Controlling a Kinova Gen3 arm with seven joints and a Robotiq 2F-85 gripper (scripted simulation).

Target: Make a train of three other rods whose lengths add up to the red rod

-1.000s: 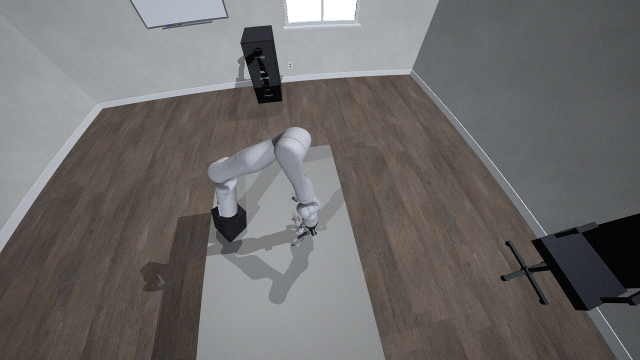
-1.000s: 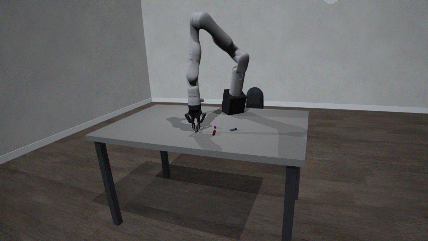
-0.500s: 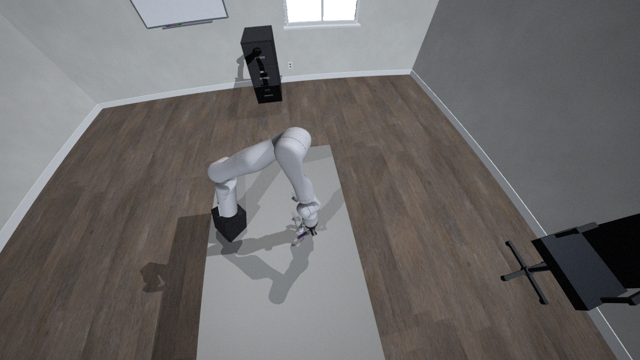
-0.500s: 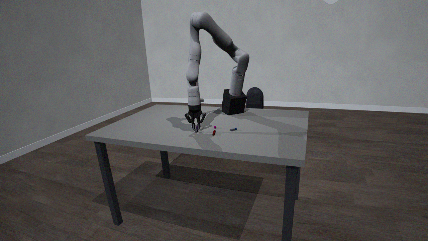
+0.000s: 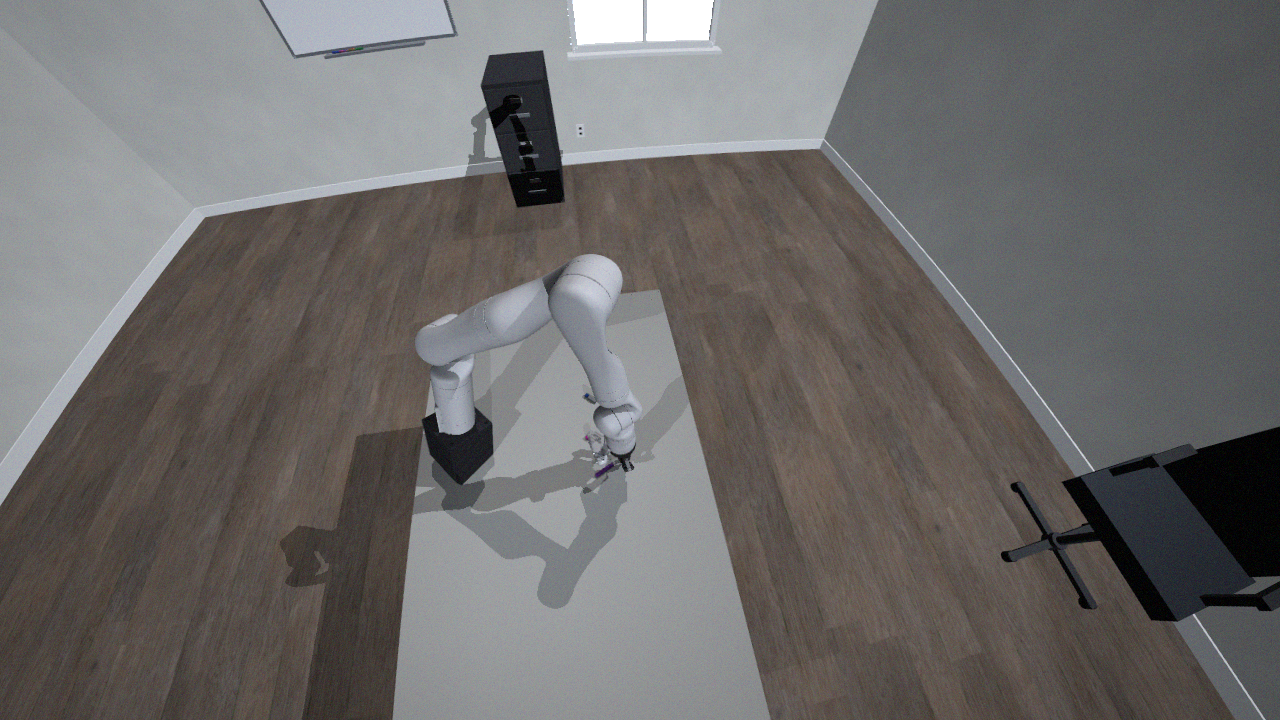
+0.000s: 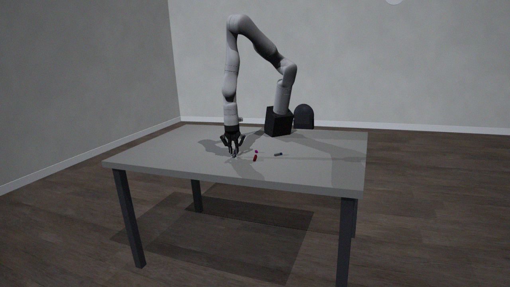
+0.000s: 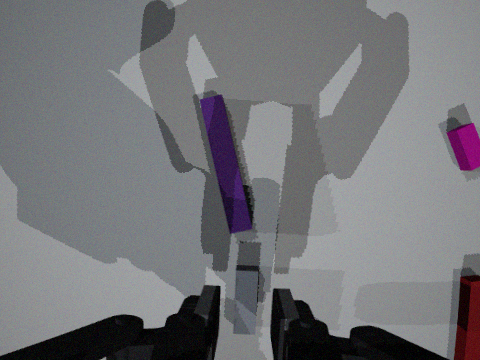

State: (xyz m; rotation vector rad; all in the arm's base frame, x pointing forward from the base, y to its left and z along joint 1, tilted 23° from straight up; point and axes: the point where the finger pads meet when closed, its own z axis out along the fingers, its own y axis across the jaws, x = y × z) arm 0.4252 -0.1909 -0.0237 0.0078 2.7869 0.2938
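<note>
Right now the grey rod is 30 mm below my hand. Also, from my hand: purple rod 60 mm behind, 30 mm below, 10 mm to the right; then red rod 120 mm to the left, 30 mm below, 20 mm ahead; then magenta rod 100 mm to the left, 80 mm behind, 30 mm below.
</note>
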